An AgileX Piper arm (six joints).
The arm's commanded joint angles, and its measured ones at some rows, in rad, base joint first. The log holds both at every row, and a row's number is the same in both.
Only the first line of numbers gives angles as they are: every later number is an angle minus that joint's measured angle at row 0.
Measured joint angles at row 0:
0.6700, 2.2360, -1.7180, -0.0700, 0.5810, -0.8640
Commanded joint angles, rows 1 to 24:
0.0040, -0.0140, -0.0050, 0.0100, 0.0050, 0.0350
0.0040, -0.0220, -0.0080, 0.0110, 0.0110, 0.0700
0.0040, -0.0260, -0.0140, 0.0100, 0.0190, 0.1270
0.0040, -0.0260, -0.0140, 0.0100, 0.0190, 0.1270
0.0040, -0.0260, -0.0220, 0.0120, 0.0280, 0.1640
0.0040, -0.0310, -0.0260, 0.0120, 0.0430, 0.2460
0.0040, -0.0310, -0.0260, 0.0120, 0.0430, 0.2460
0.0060, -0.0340, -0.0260, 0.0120, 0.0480, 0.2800
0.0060, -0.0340, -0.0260, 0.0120, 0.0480, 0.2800
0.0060, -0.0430, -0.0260, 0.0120, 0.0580, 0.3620
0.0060, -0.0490, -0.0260, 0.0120, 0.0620, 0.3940
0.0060, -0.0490, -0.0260, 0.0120, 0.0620, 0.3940
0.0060, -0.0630, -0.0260, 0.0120, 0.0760, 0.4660
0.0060, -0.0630, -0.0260, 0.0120, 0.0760, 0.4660
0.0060, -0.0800, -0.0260, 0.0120, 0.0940, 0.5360
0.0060, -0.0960, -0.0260, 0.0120, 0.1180, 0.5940
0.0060, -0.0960, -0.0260, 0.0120, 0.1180, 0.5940
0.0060, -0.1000, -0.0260, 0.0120, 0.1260, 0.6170
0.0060, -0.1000, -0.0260, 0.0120, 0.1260, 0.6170
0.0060, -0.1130, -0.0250, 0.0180, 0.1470, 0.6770
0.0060, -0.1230, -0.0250, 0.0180, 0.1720, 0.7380
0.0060, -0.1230, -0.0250, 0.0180, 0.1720, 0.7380
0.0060, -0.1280, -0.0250, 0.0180, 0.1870, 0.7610
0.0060, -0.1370, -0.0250, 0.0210, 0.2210, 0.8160
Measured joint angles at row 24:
0.0000, -0.1170, -0.0180, 0.0140, 0.1730, 0.7330
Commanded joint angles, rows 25 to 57:
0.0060, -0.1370, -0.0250, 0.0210, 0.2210, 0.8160
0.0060, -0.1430, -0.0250, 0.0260, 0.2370, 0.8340
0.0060, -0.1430, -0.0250, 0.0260, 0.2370, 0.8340
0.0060, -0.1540, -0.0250, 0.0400, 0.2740, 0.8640
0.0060, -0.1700, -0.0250, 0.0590, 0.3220, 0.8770
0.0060, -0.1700, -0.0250, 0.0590, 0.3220, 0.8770
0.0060, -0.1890, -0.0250, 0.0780, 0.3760, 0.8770
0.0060, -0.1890, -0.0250, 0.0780, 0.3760, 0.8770
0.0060, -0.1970, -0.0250, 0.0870, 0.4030, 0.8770
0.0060, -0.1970, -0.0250, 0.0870, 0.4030, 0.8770
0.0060, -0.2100, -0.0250, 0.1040, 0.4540, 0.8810
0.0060, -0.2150, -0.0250, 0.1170, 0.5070, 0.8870
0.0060, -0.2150, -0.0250, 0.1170, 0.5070, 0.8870
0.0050, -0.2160, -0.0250, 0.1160, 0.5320, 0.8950
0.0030, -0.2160, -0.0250, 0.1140, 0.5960, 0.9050
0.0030, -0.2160, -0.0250, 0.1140, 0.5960, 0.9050
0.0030, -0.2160, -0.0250, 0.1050, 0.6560, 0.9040
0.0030, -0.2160, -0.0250, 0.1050, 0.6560, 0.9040
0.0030, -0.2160, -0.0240, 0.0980, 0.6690, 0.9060
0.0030, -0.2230, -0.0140, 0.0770, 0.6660, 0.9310
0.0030, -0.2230, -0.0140, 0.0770, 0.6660, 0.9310
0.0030, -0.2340, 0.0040, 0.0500, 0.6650, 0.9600
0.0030, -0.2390, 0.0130, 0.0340, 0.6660, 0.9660
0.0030, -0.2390, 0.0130, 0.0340, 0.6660, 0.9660
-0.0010, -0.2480, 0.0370, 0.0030, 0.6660, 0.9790
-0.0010, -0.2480, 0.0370, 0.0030, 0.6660, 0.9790
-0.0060, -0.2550, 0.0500, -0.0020, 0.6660, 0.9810
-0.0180, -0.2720, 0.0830, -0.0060, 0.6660, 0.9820
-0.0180, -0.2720, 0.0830, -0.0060, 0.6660, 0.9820
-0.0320, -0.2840, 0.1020, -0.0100, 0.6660, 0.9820
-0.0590, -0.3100, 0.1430, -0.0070, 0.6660, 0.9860
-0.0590, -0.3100, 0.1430, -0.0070, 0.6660, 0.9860
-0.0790, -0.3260, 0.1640, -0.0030, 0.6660, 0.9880
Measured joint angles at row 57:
-0.0350, -0.2850, 0.1120, 0.0070, 0.6330, 0.9720
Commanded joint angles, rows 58 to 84:
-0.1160, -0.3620, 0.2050, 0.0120, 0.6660, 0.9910
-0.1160, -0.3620, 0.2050, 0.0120, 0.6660, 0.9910
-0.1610, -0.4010, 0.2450, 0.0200, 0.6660, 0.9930
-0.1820, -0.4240, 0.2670, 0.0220, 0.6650, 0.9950
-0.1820, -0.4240, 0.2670, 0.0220, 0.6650, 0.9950
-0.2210, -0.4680, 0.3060, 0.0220, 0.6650, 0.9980
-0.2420, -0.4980, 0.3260, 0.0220, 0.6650, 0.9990
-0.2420, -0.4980, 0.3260, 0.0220, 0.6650, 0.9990
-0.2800, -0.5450, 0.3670, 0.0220, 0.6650, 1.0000
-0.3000, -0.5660, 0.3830, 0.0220, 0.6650, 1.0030
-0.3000, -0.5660, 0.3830, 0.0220, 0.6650, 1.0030
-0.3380, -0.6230, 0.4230, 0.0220, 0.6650, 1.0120
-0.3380, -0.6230, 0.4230, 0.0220, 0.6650, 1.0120
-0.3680, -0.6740, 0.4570, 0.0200, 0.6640, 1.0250
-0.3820, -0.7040, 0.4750, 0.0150, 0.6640, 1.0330
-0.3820, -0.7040, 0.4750, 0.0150, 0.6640, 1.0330
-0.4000, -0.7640, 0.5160, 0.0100, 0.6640, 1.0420
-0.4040, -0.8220, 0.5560, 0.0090, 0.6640, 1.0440
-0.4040, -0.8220, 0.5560, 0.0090, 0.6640, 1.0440
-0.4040, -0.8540, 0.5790, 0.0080, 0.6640, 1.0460
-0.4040, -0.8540, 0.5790, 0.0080, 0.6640, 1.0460
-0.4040, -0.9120, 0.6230, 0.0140, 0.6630, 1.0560
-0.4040, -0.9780, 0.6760, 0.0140, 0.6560, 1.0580
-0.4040, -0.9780, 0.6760, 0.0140, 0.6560, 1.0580
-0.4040, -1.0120, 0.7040, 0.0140, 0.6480, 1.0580
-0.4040, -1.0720, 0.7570, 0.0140, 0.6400, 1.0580
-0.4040, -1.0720, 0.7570, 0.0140, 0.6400, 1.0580
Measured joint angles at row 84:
-0.3990, -0.9940, 0.6910, 0.0140, 0.6350, 1.0480
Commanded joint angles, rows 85 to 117:
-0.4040, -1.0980, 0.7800, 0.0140, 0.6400, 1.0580
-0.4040, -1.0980, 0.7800, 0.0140, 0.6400, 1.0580
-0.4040, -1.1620, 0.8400, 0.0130, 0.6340, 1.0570
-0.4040, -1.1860, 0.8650, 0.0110, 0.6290, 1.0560
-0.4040, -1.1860, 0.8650, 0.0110, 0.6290, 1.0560
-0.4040, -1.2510, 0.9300, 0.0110, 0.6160, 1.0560
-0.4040, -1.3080, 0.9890, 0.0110, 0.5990, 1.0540
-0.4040, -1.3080, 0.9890, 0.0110, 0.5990, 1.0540
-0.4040, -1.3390, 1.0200, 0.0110, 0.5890, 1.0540
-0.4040, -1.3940, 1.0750, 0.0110, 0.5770, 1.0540
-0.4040, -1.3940, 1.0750, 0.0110, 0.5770, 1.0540
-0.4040, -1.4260, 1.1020, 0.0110, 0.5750, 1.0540
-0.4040, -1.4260, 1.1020, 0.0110, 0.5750, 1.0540
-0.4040, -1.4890, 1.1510, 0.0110, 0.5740, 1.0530
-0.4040, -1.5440, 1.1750, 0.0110, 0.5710, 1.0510
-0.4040, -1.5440, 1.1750, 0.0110, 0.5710, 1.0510
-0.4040, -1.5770, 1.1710, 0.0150, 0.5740, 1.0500
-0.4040, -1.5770, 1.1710, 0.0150, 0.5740, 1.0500
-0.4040, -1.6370, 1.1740, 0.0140, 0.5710, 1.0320
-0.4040, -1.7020, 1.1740, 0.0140, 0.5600, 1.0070
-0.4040, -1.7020, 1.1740, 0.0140, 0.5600, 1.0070
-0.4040, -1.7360, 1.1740, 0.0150, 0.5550, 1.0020
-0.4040, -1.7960, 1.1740, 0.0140, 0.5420, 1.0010
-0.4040, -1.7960, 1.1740, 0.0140, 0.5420, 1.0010
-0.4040, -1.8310, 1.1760, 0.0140, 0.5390, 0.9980
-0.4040, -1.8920, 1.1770, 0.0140, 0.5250, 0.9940
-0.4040, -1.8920, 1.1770, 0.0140, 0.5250, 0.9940
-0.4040, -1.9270, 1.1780, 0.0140, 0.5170, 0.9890
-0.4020, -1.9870, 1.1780, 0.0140, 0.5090, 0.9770
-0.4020, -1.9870, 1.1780, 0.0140, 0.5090, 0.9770
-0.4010, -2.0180, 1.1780, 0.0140, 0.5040, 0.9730
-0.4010, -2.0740, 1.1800, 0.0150, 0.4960, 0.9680
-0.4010, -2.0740, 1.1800, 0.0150, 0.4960, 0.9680
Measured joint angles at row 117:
-0.3990, -2.0030, 1.1710, 0.0150, 0.5150, 0.9890
